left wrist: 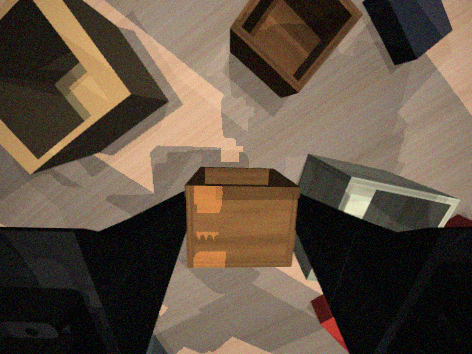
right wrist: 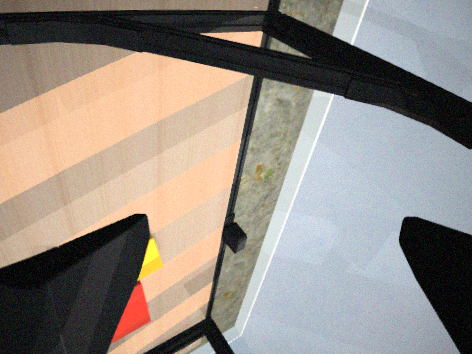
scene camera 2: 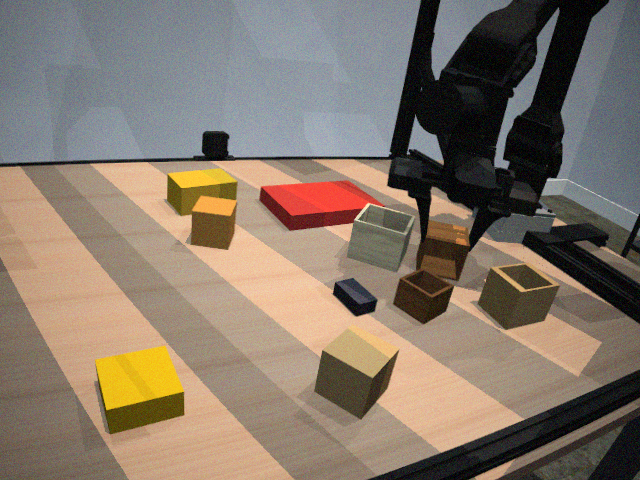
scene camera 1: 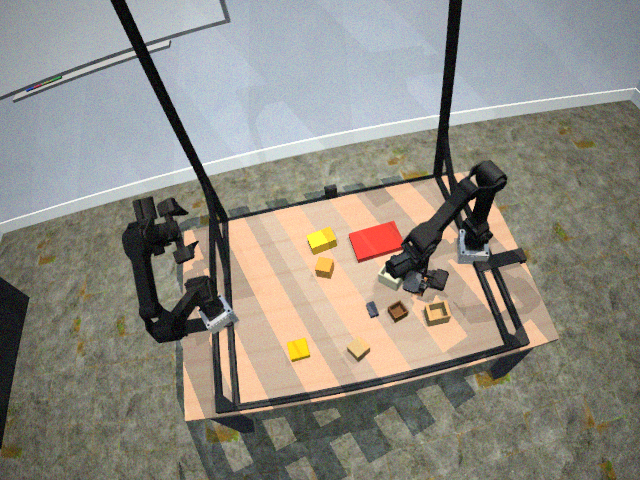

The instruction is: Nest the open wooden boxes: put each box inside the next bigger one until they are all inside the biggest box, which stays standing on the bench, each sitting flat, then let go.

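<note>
My left gripper is shut on a mid-brown box, which is on its side, its opening facing the front; whether it touches the bench is unclear. A pale grey-green box stands open-top close beside it. A small dark-brown box stands open-top in front. A tan box stands open-top to its right in the scene views. My right gripper is open and empty, away from the boxes.
A dark blue block lies beside the small box. A red slab lies behind. A yellow block, an orange block, a flat yellow block and a tan block stand farther left.
</note>
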